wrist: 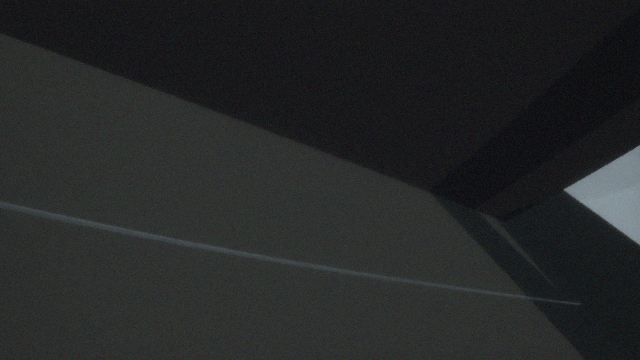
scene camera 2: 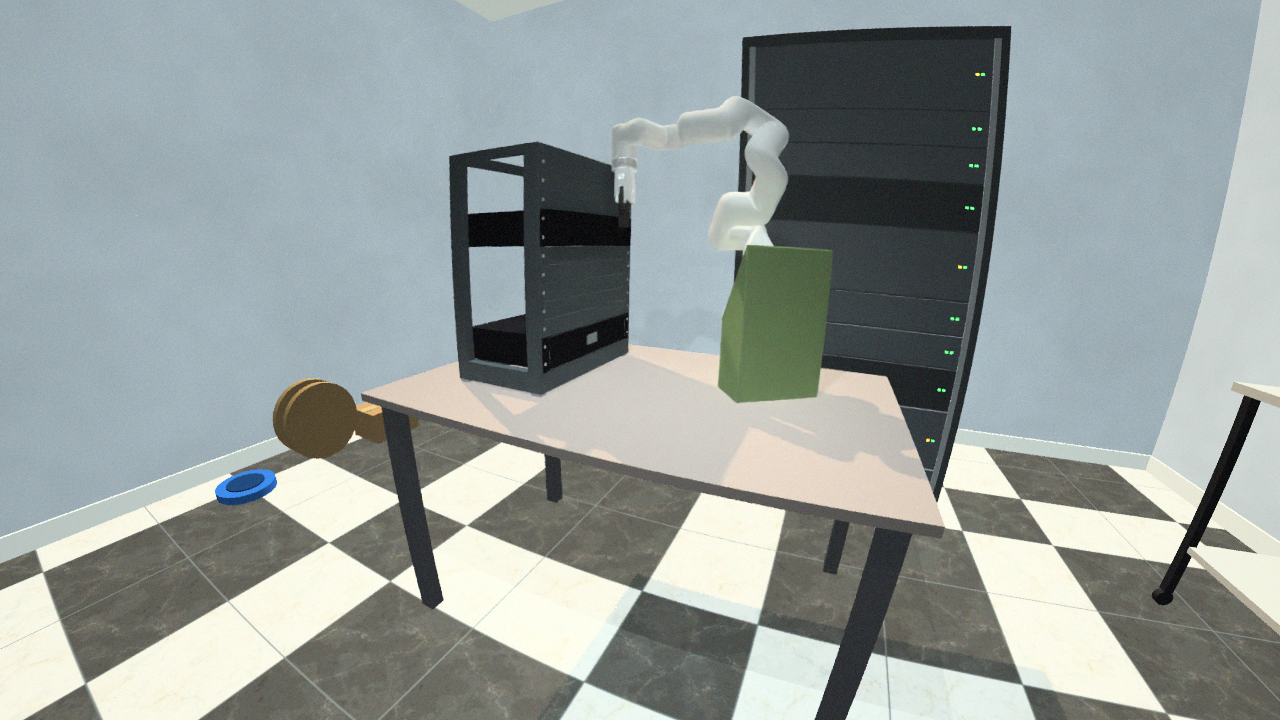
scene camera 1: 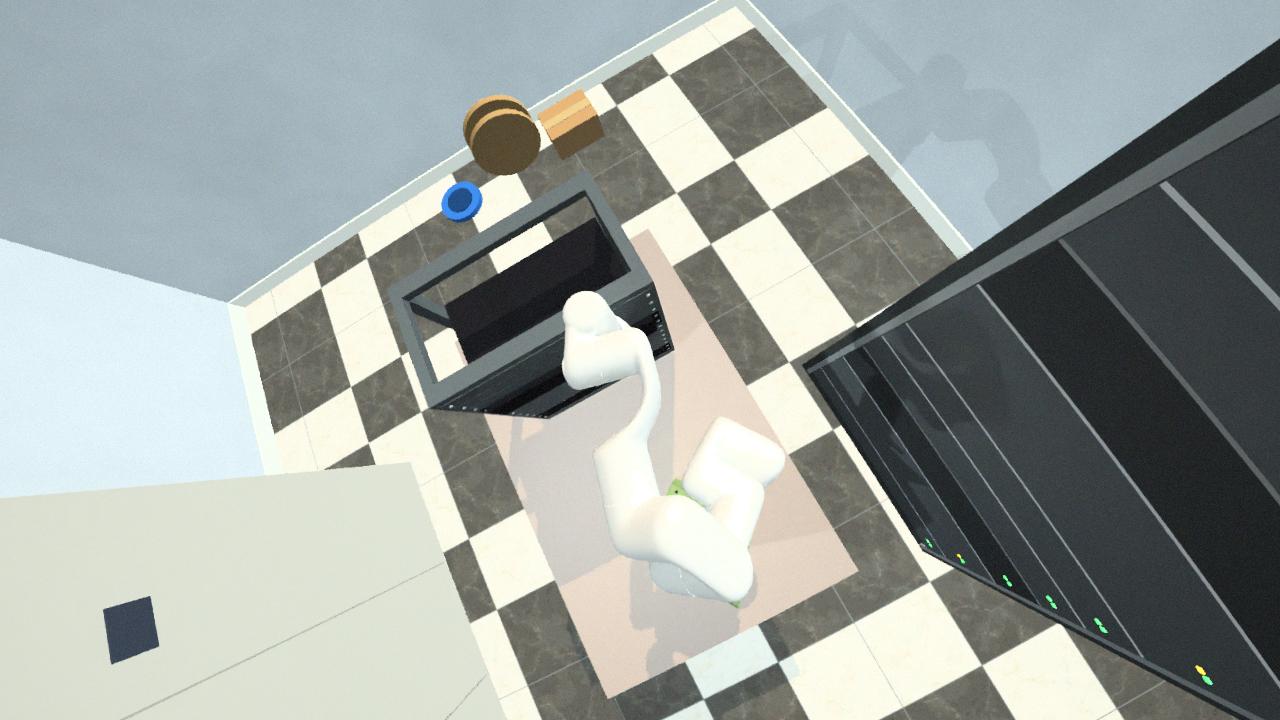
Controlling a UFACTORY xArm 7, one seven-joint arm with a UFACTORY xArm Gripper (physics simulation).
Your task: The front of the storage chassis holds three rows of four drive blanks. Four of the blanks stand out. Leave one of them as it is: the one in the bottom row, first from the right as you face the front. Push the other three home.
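Where they show: gripper, fingertip midpoint: (scene camera 2: 624,227); arm's base at its link origin: (scene camera 2: 780,290).
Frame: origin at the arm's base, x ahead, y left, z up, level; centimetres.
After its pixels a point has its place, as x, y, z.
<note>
The rack frame (scene camera 1: 492,239) {78.0, -1.3, 34.2} (scene camera 2: 533,286) {56.7, 27.4, 0.4} stands on the table. A black unit (scene camera 2: 577,229) {51.9, 12.7, 14.2} sits in its upper part, at the height of my fingertips; I take it for the storage chassis. Its drive blanks are too small and dark to tell apart, so I cannot tell which stand out. My gripper (scene camera 2: 624,220) {46.7, -8.7, 15.4} is shut and empty, pointing down at the far end of the unit's front in scene camera 2. Whether it touches is unclear. In scene camera 1 the arm hides the gripper. The wrist view shows dark grey surfaces and a thin pale line; no blank is recognisable.
A lower black unit (scene camera 2: 563,349) {53.9, 17.5, -17.0} with a pale label sits near the rack's foot. The arm's green pedestal (scene camera 2: 776,326) {0.3, 9.4, -8.0} stands on the table (scene camera 1: 572,582) {6.1, 49.7, -27.4} (scene camera 2: 644,429) {25.5, 36.9, -27.4}. A tall server cabinet (scene camera 1: 1056,358) (scene camera 2: 877,152) stands beside the table.
</note>
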